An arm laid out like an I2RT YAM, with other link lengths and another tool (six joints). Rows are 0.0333 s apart.
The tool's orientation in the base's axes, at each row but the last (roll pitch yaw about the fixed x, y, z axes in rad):
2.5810, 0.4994, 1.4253
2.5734, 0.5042, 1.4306
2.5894, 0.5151, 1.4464
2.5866, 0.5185, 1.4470
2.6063, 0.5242, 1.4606
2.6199, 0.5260, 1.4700
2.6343, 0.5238, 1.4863
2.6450, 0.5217, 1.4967
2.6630, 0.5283, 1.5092
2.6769, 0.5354, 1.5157
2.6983, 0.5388, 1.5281
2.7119, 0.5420, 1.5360
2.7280, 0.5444, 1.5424
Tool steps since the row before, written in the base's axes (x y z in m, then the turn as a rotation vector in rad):
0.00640, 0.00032, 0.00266, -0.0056, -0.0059, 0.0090
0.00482, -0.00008, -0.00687, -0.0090, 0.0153, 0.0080
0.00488, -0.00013, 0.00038, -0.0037, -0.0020, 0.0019
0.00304, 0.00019, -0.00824, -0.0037, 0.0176, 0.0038
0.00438, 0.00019, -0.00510, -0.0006, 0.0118, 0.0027
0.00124, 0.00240, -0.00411, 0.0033, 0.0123, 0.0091
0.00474, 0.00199, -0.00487, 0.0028, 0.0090, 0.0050
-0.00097, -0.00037, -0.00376, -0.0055, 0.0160, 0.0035
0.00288, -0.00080, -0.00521, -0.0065, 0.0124, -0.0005
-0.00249, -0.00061, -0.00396, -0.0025, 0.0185, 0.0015
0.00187, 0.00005, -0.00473, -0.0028, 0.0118, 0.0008
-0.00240, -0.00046, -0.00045, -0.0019, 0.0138, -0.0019
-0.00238, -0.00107, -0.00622, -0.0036, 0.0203, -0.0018
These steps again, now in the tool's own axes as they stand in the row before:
-0.00018, 0.00688, 0.00086, -0.0101, -0.0015, -0.0065
0.00384, 0.00095, 0.00740, 0.0083, -0.0019, -0.0175
0.00023, 0.00443, 0.00207, -0.0031, -0.0027, -0.0022
0.00457, -0.00108, 0.00742, 0.0129, 0.0012, -0.0130
0.00313, 0.00165, 0.00572, 0.0087, 0.0025, -0.0080
0.00424, -0.00028, 0.00248, 0.0063, 0.0088, -0.0113
0.00450, 0.00251, 0.00486, 0.0055, 0.0061, -0.0068
0.00149, -0.00248, 0.00261, 0.0117, -0.0007, -0.0127
0.00209, 0.00038, 0.00562, 0.0106, -0.0039, -0.0083
0.00138, -0.00389, 0.00229, 0.0150, 0.0016, -0.0111
0.00254, -0.00003, 0.00441, 0.0096, -0.0001, -0.0074
-0.00023, -0.00244, -0.00039, 0.0127, 0.0001, -0.0059
0.00225, -0.00453, 0.00447, 0.0182, -0.0002, -0.0098

